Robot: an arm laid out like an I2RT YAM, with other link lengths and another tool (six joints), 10 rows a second.
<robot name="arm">
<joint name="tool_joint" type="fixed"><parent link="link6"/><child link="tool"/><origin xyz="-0.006 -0.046 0.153" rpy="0 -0.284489 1.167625"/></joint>
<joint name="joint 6" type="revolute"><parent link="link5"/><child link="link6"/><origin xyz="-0.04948 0 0.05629" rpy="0 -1.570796 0"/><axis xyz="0 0 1"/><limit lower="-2.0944" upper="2.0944"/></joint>
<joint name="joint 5" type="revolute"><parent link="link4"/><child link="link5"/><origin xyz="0.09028 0.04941 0.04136" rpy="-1.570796 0 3.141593"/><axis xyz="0 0 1"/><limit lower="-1.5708" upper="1.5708"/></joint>
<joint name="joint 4" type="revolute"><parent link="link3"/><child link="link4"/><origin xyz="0.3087 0.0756 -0.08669"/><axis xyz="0 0 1"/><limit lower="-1.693" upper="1.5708"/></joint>
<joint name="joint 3" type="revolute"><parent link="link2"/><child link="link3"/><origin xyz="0 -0.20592 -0.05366" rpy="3.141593 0 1.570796"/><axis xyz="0 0 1"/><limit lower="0" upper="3.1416"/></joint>
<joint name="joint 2" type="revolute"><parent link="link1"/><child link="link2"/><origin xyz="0.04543 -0.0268 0.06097" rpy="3.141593 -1.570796 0"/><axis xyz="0 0 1"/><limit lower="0" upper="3.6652"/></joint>
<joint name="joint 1" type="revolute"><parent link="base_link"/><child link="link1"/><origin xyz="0 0 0.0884" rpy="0 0 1.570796"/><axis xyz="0 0 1"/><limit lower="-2.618" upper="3.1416"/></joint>
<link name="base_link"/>
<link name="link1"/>
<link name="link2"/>
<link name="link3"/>
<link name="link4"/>
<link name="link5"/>
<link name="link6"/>
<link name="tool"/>
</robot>
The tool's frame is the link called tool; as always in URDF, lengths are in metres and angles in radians.
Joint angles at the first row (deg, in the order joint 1, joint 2, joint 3, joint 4, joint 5, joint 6):
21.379, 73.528, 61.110, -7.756, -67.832, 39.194
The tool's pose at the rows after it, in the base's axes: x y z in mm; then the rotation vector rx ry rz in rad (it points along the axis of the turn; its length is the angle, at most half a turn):
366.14 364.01 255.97 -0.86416 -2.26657 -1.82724
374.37 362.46 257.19 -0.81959 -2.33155 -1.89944
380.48 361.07 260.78 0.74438 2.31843 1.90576
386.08 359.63 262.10 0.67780 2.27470 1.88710
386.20 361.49 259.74 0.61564 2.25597 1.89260
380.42 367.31 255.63 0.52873 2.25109 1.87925
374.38 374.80 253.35 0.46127 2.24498 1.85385
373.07 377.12 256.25 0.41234 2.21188 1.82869
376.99 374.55 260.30 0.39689 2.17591 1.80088
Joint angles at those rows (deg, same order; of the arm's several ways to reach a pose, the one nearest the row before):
21.411, 73.596, 61.438, -8.621, -66.087, 32.923
21.396, 73.431, 61.178, -8.284, -64.378, 28.140
21.428, 73.057, 61.043, -8.169, -62.922, 23.654
21.378, 72.768, 60.416, -7.164, -61.785, 20.417
21.482, 72.852, 59.318, -5.342, -62.191, 18.387
22.448, 72.763, 58.711, -5.924, -61.986, 14.149
23.938, 72.517, 58.545, -7.028, -60.555, 10.555
24.783, 71.425, 57.779, -6.749, -58.697, 8.188
24.881, 70.444, 57.283, -6.411, -56.816, 6.885

